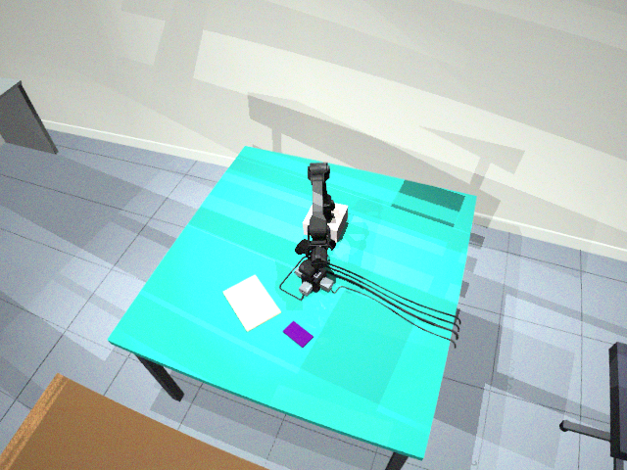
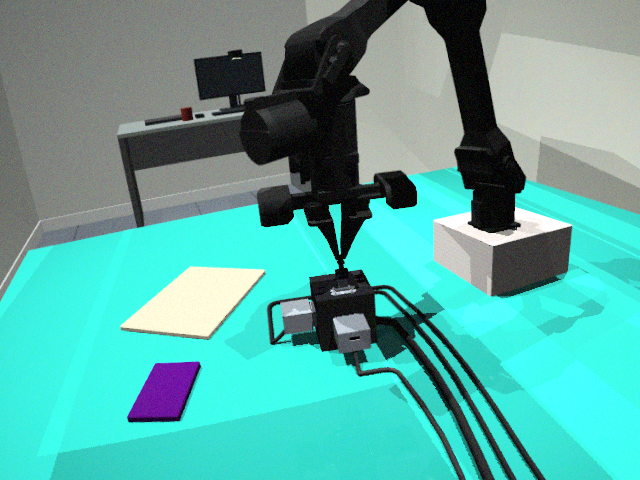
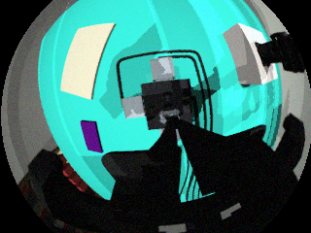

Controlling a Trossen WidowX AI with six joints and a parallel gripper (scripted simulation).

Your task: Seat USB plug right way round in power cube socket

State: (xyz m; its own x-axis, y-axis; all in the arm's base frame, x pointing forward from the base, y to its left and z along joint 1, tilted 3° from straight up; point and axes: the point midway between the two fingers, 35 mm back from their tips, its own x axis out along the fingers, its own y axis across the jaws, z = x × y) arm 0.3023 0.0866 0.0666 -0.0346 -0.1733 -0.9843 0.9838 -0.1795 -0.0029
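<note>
The black USB plug lies 2 cm below my gripper tip. From my gripper tip the other things lie so: purple card (25 cm ahead, 12 cm below, 2 cm to the left); then USB socket (5 cm below); then cream sheet (22 cm to the right, 18 cm ahead, 12 cm below).
</note>
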